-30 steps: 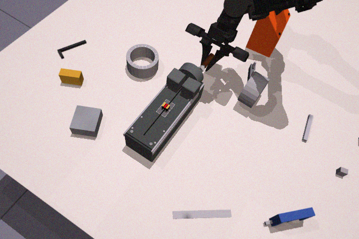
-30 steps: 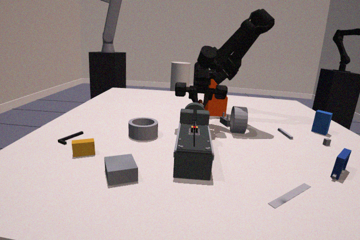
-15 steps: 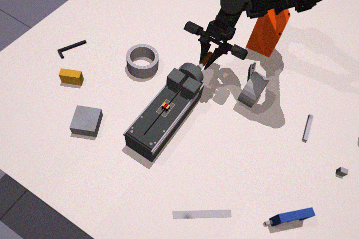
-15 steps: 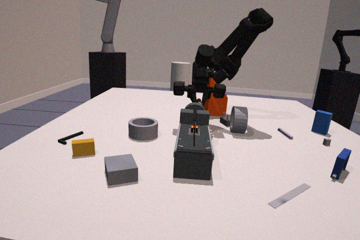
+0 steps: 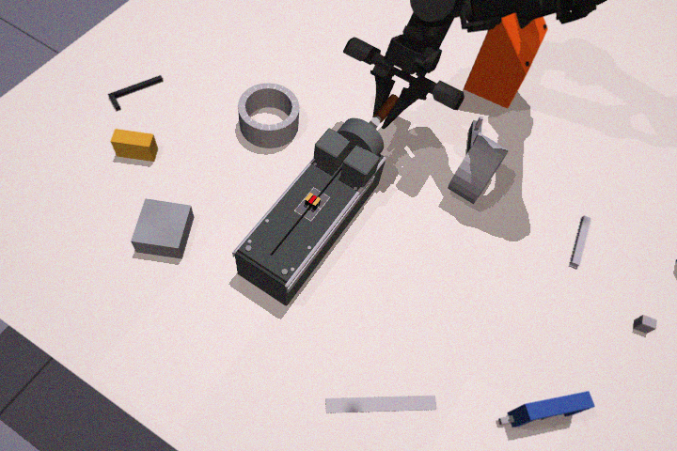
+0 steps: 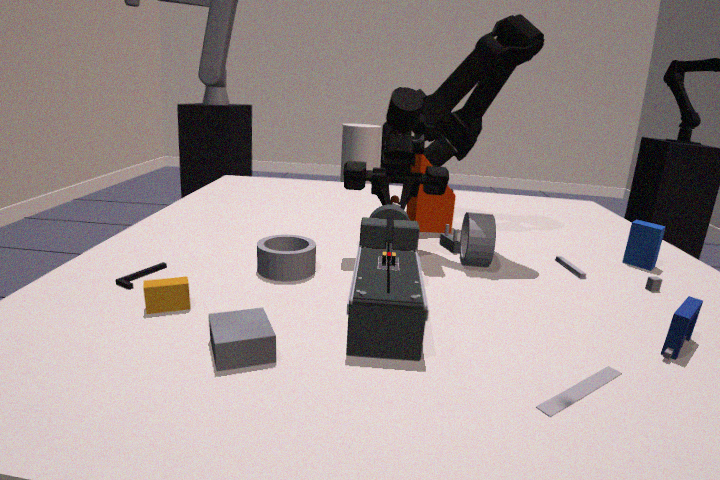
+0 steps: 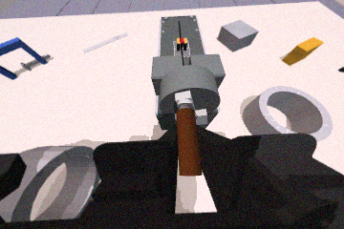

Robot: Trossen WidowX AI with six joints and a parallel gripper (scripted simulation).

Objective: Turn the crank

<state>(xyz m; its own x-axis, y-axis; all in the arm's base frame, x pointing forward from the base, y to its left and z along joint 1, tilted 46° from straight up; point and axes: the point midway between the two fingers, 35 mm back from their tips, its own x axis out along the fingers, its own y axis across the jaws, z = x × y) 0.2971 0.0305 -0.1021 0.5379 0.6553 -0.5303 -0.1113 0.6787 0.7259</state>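
Right now the red pointer is 170 mm ahead of my gripper tip, 10 mm to the left of it and 10 mm below it. The rest, counted from my gripper tip: grey cube (320 mm ahead, 150 mm to the right, 80 mm below); yellow block (240 mm ahead, 290 mm to the right, 70 mm below); crank handle (20 mm behind, 20 mm above).
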